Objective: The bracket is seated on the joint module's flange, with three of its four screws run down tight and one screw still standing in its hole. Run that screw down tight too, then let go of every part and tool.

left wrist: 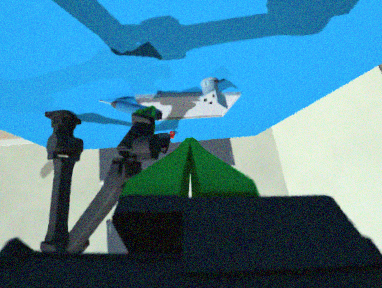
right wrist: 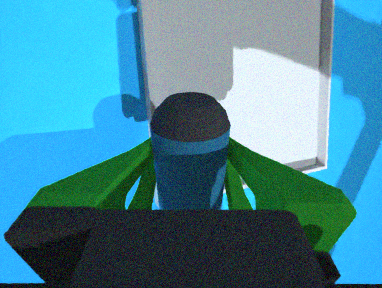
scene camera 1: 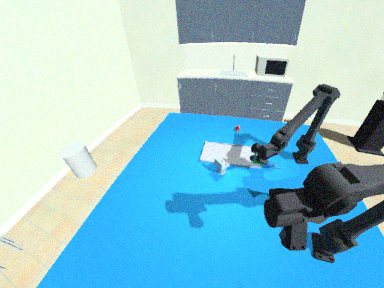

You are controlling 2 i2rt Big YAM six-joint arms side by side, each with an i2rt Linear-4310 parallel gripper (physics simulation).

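Frame: origin at the left arm's base, x back, y left, z down, level; centimetres.
Seen in the pictures: left gripper, fingertip midpoint: [left wrist: 190,144] [scene camera 1: 269,196]; right gripper, fingertip midpoint: [left wrist: 153,111] [right wrist: 190,144] [scene camera 1: 253,159]; left arm's base, link origin: [scene camera 1: 321,247]; right arm's base, link origin: [left wrist: 64,116] [scene camera 1: 299,158].
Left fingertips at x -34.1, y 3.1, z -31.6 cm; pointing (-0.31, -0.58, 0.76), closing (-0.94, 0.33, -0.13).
Offsets run from my left fingertips to a thing's top centre. Level surfaces: height alone.
The joint module [scene camera 1: 222,169] [left wrist: 208,85] stands at the tray's near edge in scene camera 1, with the white bracket [scene camera 1: 218,162] [left wrist: 210,99] on it. Dark spots show on the bracket; which screw stands up is too small to tell. My right gripper [scene camera 1: 257,158] [right wrist: 190,144] is shut on the blue handle of a screwdriver [left wrist: 126,104] [right wrist: 190,170], whose black end cap faces the right wrist camera. It is over the tray's right end in scene camera 1, apart from the module. My left gripper [left wrist: 190,144] is shut and empty, away from the module.
The white tray {dx -21.2, dy -52.0, dz +30.0 cm} [scene camera 1: 212,150] [left wrist: 200,114] [right wrist: 280,115] lies on the blue mat {dz +31.6 cm} [scene camera 1: 150,250]. A small red tool {dx -22.2, dy -85.4, dz +28.1 cm} [scene camera 1: 237,128] [left wrist: 172,134] lies beyond it. A white cylinder [scene camera 1: 80,161] is at the left. A counter with a microwave [scene camera 1: 272,66] stands at the back.
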